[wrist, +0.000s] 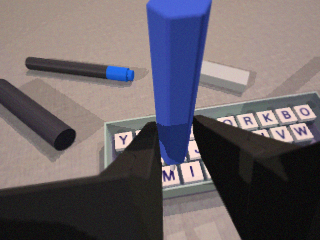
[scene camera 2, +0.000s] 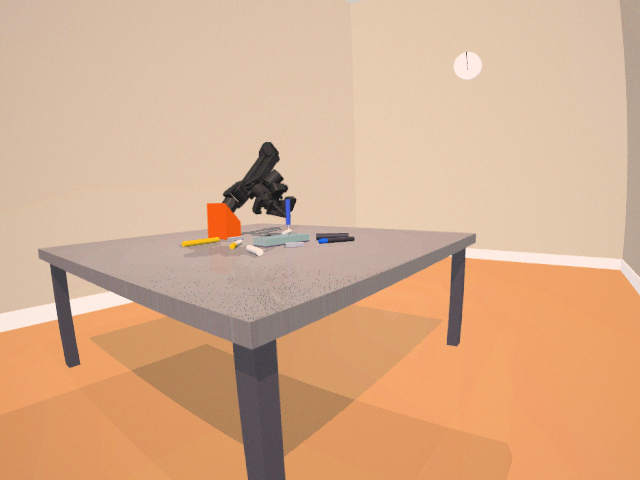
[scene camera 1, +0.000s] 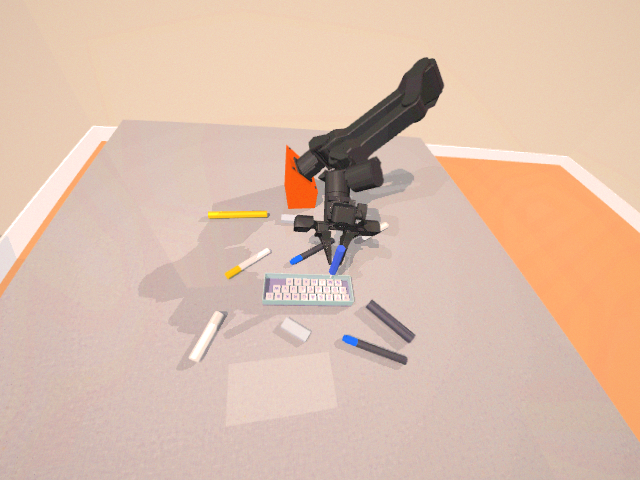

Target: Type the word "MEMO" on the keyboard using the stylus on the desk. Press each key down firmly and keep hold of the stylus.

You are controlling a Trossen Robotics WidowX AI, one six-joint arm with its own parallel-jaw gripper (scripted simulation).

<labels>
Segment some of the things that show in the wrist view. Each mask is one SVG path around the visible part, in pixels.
The gripper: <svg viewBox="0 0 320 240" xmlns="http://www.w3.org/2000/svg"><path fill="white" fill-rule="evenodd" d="M156 122L148 122L121 154L99 175L0 189L0 240L164 240L162 160ZM193 116L193 135L201 159L220 194L220 198L241 240L320 240L320 141L299 146L249 132L203 115Z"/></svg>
A blue-capped dark pen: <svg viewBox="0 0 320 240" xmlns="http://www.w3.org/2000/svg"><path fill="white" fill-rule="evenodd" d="M25 61L26 68L30 70L74 74L125 82L133 81L134 70L124 67L85 62L76 63L37 57L27 57Z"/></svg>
A grey eraser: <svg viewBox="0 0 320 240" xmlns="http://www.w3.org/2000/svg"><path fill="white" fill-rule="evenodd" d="M203 60L199 81L239 92L244 91L249 71Z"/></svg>
</labels>
